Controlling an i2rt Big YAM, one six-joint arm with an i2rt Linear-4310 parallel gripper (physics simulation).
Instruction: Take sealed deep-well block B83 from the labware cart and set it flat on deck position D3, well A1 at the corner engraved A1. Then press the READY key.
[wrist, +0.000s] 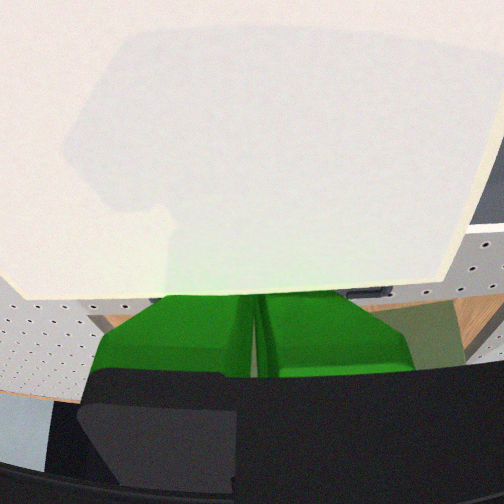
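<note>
A large pale cream slab, the sealed deep-well block (260, 150), fills the upper two thirds of the wrist view; no label or well marking is readable on it. My gripper's two green fingers (254, 345) are pressed almost together, with a thin pale sliver between them. Their tips are hidden behind the block's lower edge, so the gripper looks shut on a thin part of the block. A gripper-shaped shadow lies across the block's face. No deck position mark, engraved corner or READY key is in view.
A grey perforated deck plate (45, 340) runs below the block on the left and shows again at the right (480, 270). Beside the right finger are a wooden surface (475, 315), an olive-green patch (425, 335) and a small dark slot (365, 292).
</note>
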